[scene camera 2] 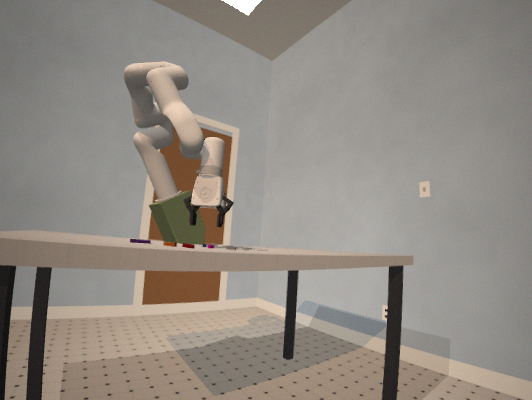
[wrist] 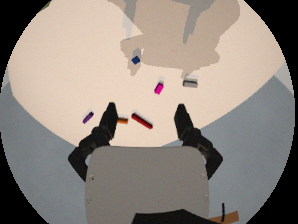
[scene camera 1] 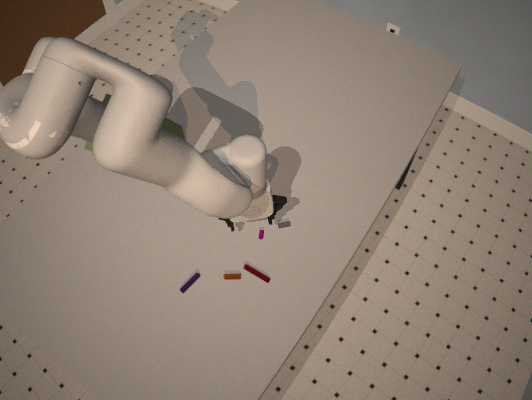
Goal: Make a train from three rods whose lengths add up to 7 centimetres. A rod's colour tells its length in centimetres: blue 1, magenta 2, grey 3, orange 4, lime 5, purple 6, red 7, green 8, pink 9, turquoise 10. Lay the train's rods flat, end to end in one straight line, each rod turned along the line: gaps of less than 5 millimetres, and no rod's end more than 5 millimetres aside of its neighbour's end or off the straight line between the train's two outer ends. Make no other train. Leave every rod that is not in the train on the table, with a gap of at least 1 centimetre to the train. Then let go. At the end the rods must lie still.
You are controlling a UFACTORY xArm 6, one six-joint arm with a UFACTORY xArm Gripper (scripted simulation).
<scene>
In view: the gripper (scene camera 2: 205, 226).
The gripper also shows in the wrist view (wrist: 146, 110) and in scene camera 1 (scene camera 1: 250, 222).
</scene>
